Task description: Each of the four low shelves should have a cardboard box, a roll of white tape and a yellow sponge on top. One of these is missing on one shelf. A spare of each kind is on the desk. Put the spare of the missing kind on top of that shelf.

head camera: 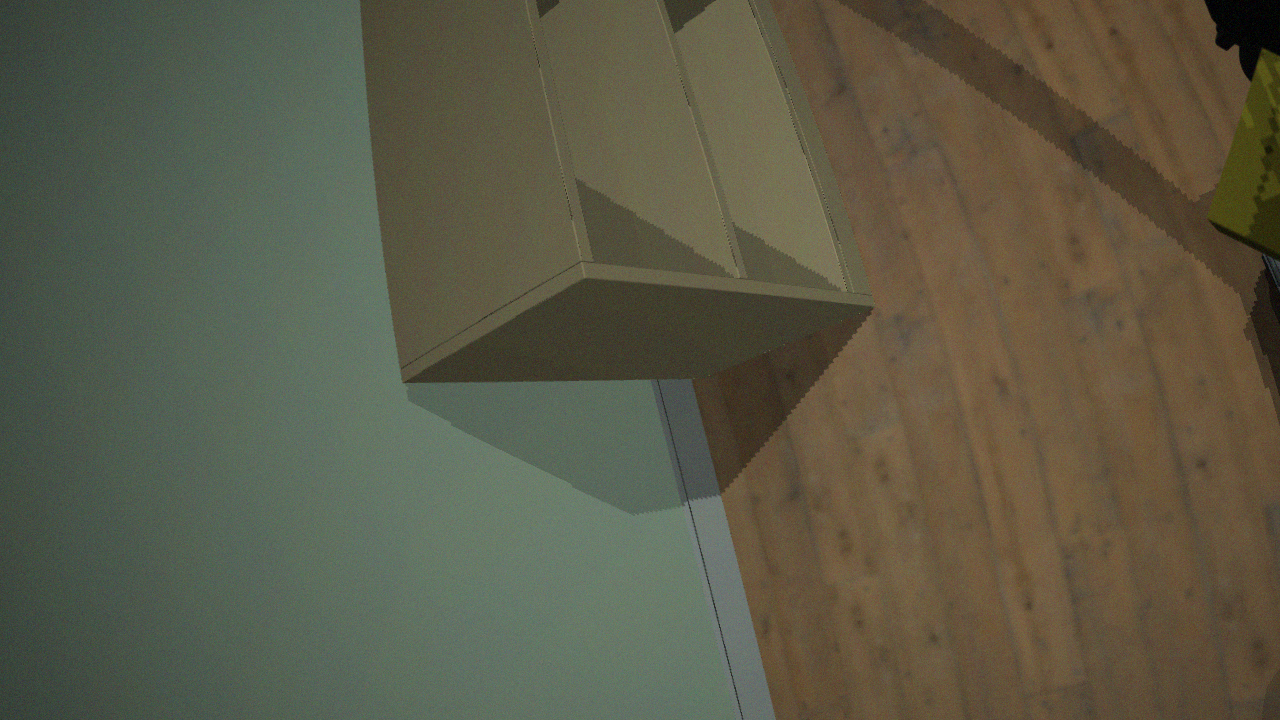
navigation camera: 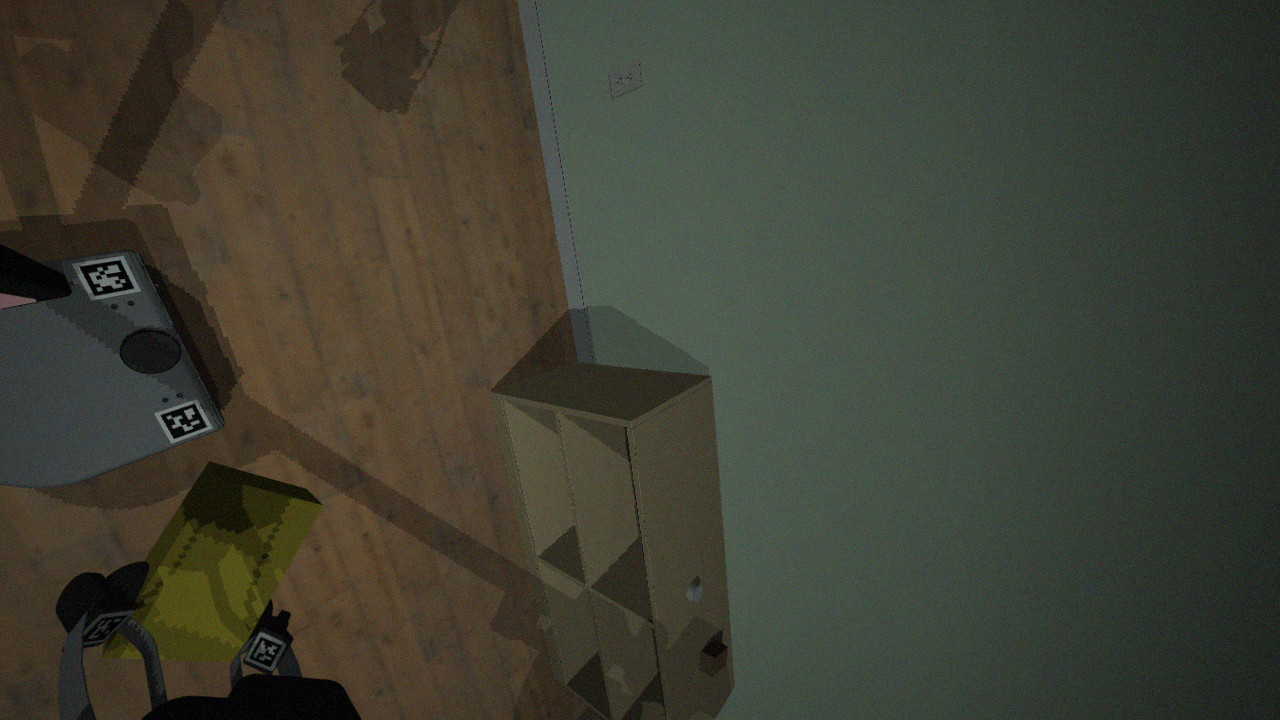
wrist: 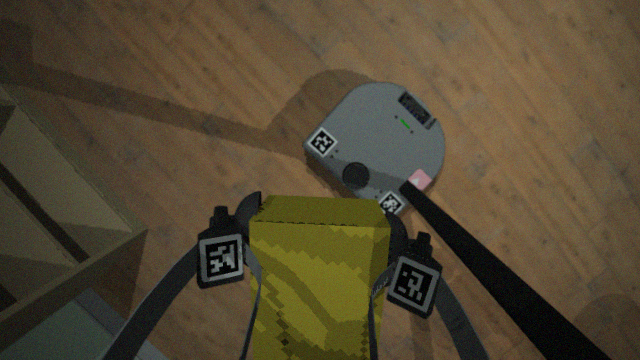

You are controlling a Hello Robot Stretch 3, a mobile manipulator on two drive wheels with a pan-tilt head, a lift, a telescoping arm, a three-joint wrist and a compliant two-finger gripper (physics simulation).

Labels:
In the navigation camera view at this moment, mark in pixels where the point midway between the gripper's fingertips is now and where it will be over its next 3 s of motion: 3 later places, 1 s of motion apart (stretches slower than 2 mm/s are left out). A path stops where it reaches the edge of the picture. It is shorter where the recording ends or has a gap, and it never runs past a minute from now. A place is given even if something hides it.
My gripper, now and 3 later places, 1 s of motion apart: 186, 598; 281, 545; 412, 473; 506, 421

